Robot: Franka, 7 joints.
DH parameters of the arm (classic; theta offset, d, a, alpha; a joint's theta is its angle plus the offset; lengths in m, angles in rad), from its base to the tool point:
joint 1: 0 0.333 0 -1.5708
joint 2: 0 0 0 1.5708
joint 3: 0 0.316 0.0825 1.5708
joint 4: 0 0 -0.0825 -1.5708
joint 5: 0 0.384 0 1.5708
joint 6: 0 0 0.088 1.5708
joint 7: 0 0.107 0 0
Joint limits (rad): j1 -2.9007..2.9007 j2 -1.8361..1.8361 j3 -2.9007..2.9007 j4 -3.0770..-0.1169 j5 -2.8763..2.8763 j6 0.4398..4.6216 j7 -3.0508..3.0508
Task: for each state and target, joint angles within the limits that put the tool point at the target. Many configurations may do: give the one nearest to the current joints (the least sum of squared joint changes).
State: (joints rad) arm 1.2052 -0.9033 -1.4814 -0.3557 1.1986 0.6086 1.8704
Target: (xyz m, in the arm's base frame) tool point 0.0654 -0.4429 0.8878
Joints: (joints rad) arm 1.2859 -0.8449 -1.4900 -0.4055 1.2133 0.8046 1.8704
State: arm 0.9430 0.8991 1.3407 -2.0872 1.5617 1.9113 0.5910
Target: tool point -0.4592 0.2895 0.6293
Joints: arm 1.0450 0.8246 1.7849 -1.9394 1.5814 1.8008 0.5910
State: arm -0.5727 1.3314 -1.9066 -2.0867 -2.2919 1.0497 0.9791
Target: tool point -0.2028 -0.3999 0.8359
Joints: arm -0.8117 1.0207 -2.0940 -1.7947 -2.3584 1.2220 0.9791
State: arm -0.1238 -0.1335 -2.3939 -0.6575 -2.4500 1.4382 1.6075
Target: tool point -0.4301 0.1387 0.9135
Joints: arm -0.3118 -0.4290 -2.4644 -0.5574 -2.2567 0.7490 1.6075
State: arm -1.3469 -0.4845 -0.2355 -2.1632 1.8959 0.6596 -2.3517
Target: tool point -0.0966 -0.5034 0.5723
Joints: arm -1.5657 0.0277 -0.4485 -2.0717 2.0033 0.9088 -2.3517
